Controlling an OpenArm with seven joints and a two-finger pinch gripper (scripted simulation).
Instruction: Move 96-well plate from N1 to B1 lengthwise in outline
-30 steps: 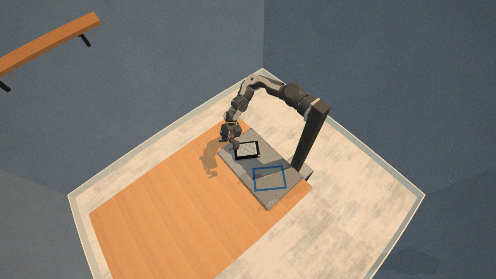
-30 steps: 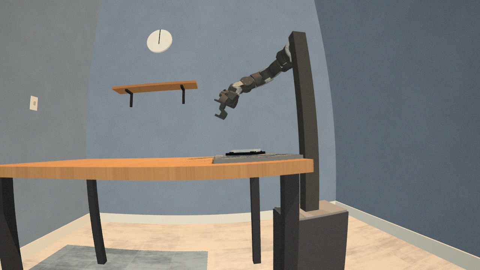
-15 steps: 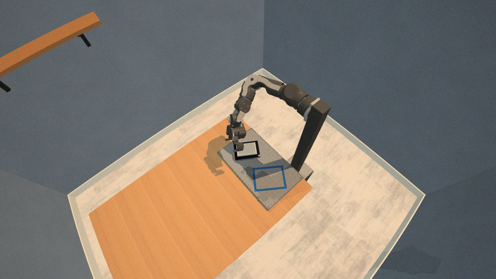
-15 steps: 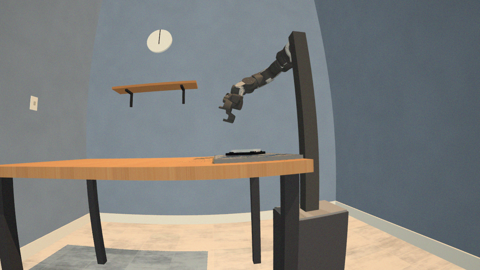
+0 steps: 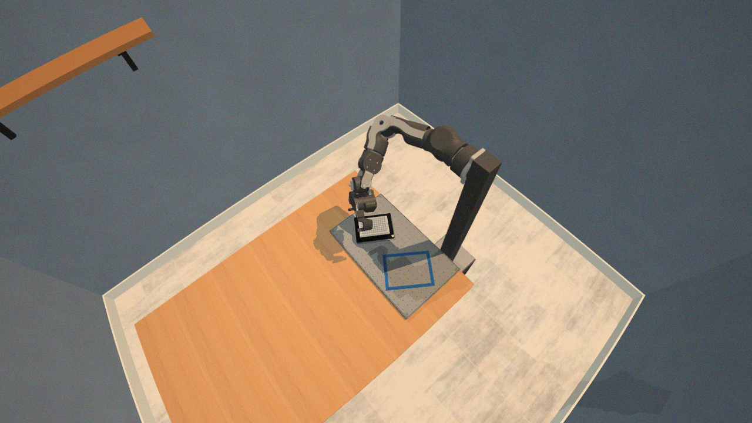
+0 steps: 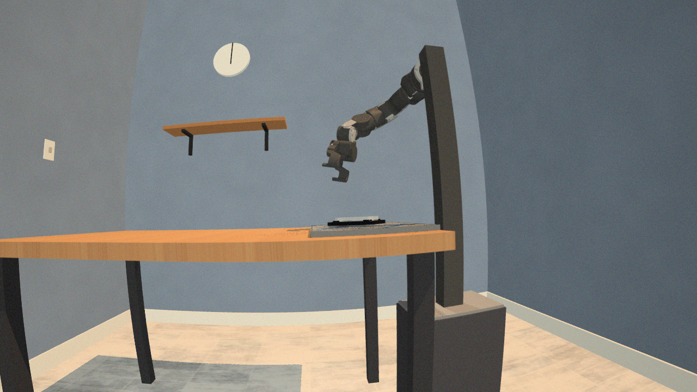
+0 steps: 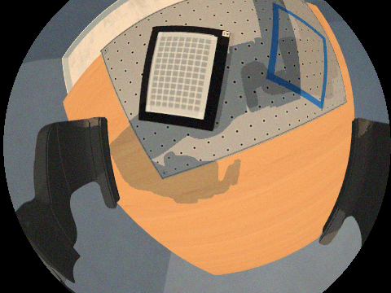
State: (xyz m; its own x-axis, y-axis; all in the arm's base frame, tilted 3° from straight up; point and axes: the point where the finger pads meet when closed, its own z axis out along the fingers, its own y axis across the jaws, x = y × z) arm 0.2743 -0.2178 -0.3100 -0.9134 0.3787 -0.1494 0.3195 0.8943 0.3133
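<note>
Now: the 96-well plate 7 cm behind my hand, 1 cm to the right of it and 15 cm below it. From my hand the other things lie so: black plate nest (7 cm behind, 1 cm to the right, 16 cm below).
</note>
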